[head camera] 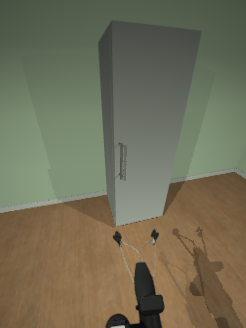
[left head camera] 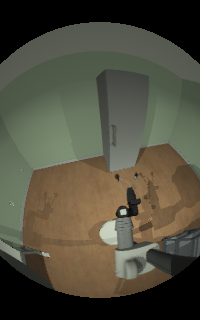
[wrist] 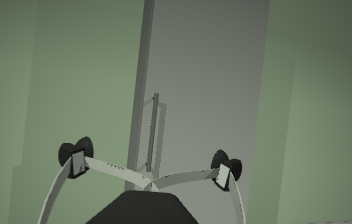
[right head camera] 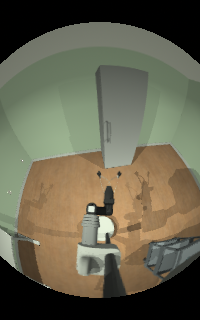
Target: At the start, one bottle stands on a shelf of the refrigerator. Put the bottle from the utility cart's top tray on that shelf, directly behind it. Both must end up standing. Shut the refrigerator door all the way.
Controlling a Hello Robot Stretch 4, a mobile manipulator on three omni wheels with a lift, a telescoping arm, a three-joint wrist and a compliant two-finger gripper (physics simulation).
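Seen in the pictures: gripper, fingertip midpoint: (head camera: pixel 135 230) (left head camera: pixel 125 172) (wrist: pixel 153 156) (right head camera: pixel 108 170); robot's base, link origin: (left head camera: pixel 112 231) (right head camera: pixel 100 227).
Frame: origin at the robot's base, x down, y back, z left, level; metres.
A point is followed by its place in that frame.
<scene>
A tall grey refrigerator (head camera: pixel 150 110) {x -1.314, y -1.239, z -0.316 m} (left head camera: pixel 127 115) {x -1.182, y -1.237, z -0.303 m} (right head camera: pixel 124 110) {x -1.207, y -1.240, z -0.322 m} (wrist: pixel 205 75) {x -1.208, y -1.238, z -0.311 m} stands against the green wall with its door shut. Its vertical bar handle (head camera: pixel 122 162) {x -0.884, y -1.201, z -0.101 m} (left head camera: pixel 113 135) {x -0.925, y -1.136, z -0.089 m} (right head camera: pixel 107 131) {x -0.931, y -1.136, z -0.091 m} (wrist: pixel 153 132) {x -0.919, y -1.134, z -0.089 m} is near the door's left edge. My gripper (head camera: pixel 136 237) (left head camera: pixel 126 176) {x -0.967, y -0.477, z -0.092 m} (right head camera: pixel 109 174) {x -0.967, y -0.477, z -0.092 m} (wrist: pixel 153 156) {x -0.967, y -0.477, z -0.092 m} is open and empty, with its fingers spread wide. It is in front of the refrigerator, apart from the door and handle. Neither bottle shows; the inside of the refrigerator is hidden by the door.
A grey cart-like frame (right head camera: pixel 156 250) {x -0.122, y 0.538, z -0.908 m} stands at the lower right in the right head view, and part of it shows in the left head view. A white door-like panel with a bar handle (right head camera: pixel 29 241) is at the lower left. Wooden floor lies around my base.
</scene>
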